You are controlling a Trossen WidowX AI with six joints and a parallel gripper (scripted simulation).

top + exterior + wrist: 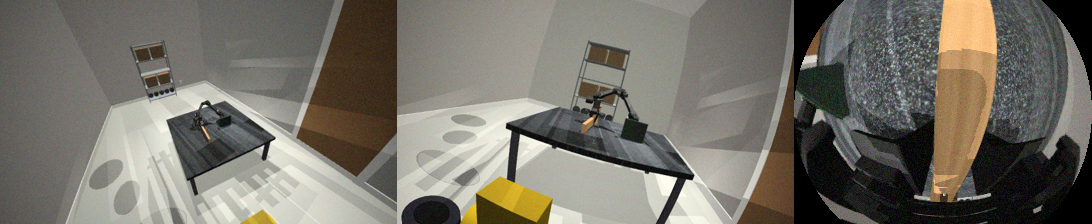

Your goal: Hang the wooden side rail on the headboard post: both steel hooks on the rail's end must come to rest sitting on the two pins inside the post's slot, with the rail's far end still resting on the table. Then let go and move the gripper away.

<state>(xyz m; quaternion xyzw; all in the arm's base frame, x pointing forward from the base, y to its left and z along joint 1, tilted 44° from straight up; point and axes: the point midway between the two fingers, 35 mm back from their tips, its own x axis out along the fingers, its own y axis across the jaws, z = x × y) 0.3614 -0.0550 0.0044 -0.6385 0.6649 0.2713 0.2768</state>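
Now: gripper tip 16 cm to the left of the wooden post and 4 cm below it.
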